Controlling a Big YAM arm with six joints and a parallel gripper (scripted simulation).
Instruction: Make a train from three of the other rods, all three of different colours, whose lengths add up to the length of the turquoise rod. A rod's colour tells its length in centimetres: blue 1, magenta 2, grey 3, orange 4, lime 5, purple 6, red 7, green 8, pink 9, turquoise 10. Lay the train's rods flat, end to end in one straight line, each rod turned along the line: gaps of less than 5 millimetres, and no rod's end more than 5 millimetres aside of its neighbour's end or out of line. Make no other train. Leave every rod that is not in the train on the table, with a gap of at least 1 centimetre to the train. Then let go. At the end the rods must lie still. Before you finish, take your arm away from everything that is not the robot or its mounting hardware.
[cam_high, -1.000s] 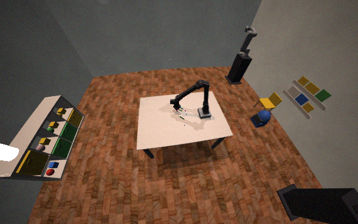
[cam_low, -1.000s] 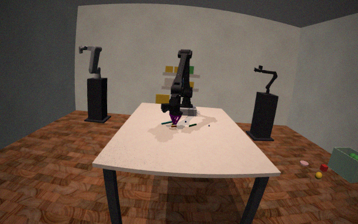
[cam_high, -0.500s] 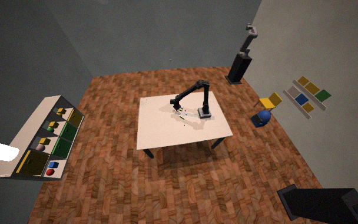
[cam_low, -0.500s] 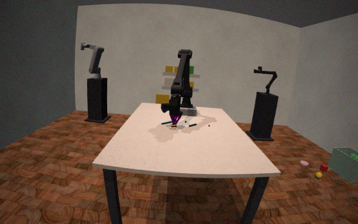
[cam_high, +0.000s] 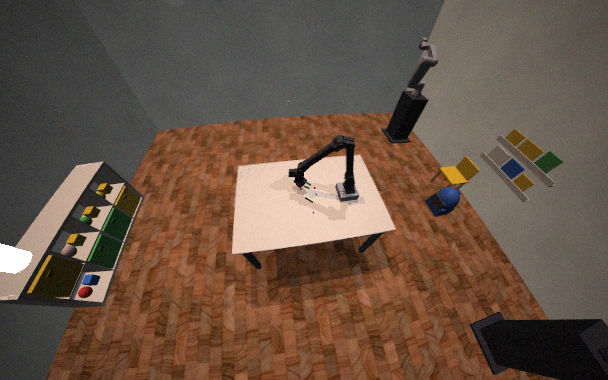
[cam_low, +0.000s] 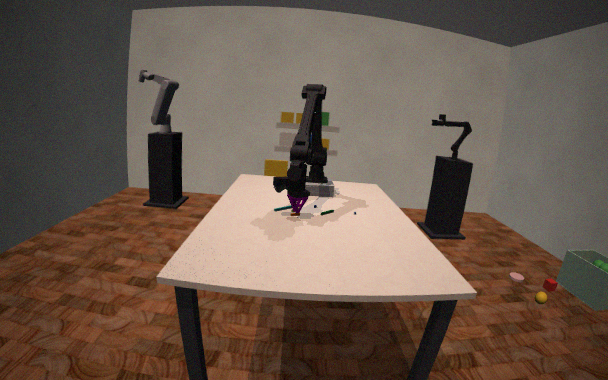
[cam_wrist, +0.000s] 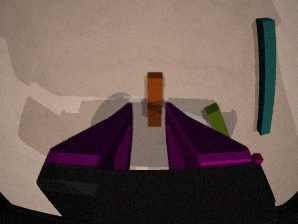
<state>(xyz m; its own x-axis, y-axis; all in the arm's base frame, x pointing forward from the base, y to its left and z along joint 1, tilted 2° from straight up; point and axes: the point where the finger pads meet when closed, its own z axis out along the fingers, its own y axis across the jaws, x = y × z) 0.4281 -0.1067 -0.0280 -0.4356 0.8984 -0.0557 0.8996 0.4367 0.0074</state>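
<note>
Now: the orange rod 20 mm below my hand. Also, from my hand: magenta rod (130 mm behind, 20 mm to the left, 20 mm below); then lime rod (70 mm behind, 20 mm below); then turquoise rod (70 mm behind, 60 mm to the right, 20 mm below).
</note>
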